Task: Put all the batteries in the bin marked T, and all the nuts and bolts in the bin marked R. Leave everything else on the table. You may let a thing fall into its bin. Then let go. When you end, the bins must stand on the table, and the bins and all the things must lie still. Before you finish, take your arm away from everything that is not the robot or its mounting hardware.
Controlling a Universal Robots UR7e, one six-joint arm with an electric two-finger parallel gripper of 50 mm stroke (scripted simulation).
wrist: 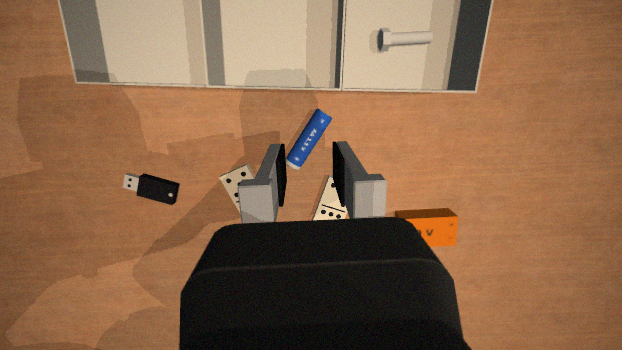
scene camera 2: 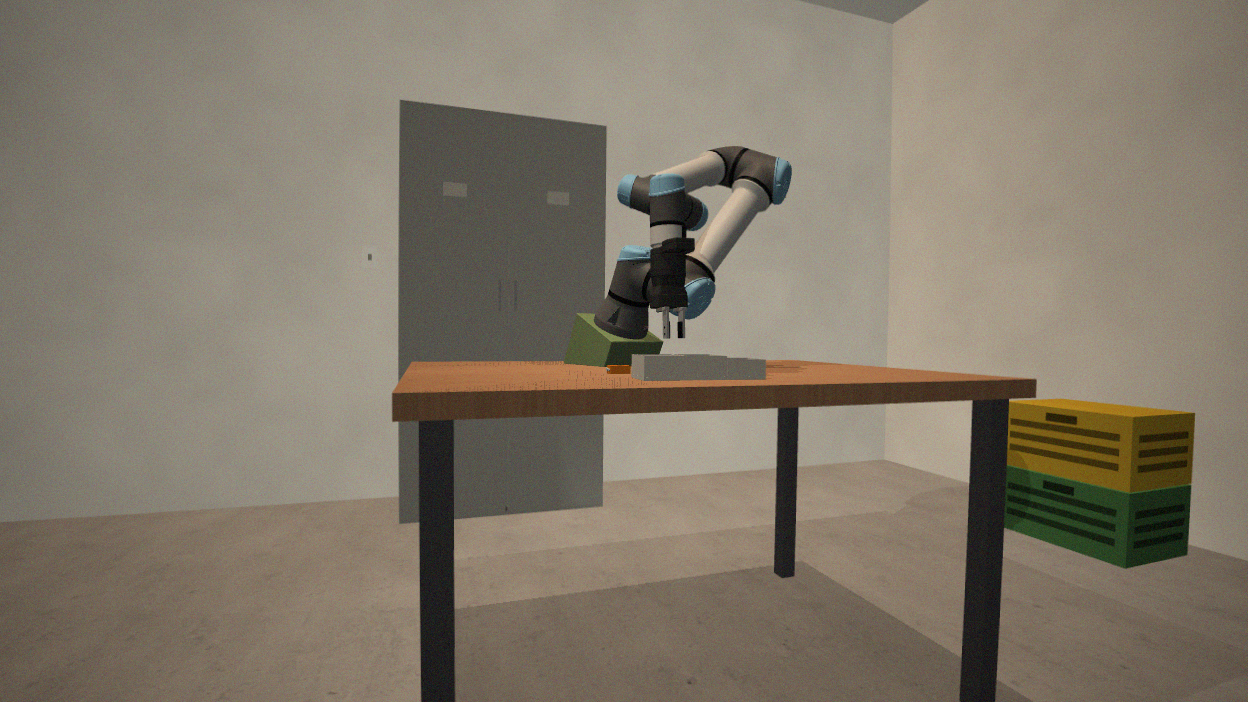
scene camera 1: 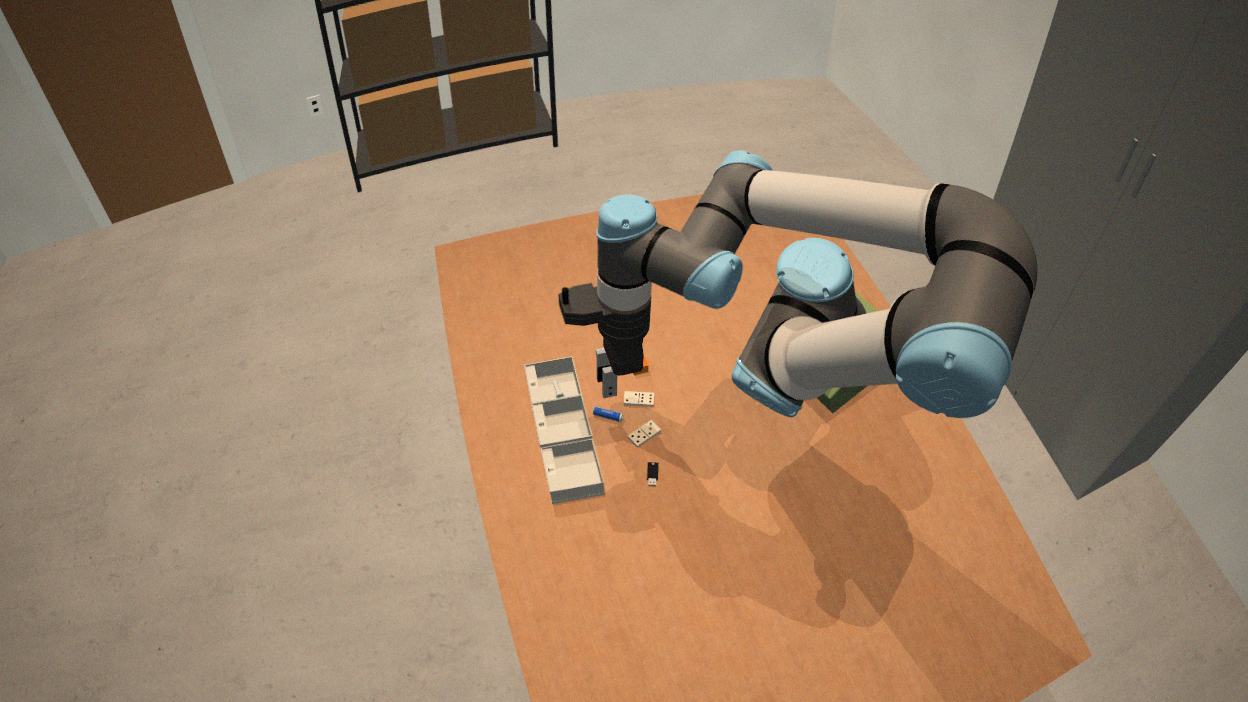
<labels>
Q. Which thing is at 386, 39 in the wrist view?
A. A grey bolt.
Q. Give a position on an orange 9 V battery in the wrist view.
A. At 438, 227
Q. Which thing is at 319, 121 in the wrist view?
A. A blue cylindrical battery.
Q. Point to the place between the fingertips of my gripper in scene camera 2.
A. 674, 338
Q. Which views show my gripper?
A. The wrist view, scene camera 2 and scene camera 1: all of them.
</labels>
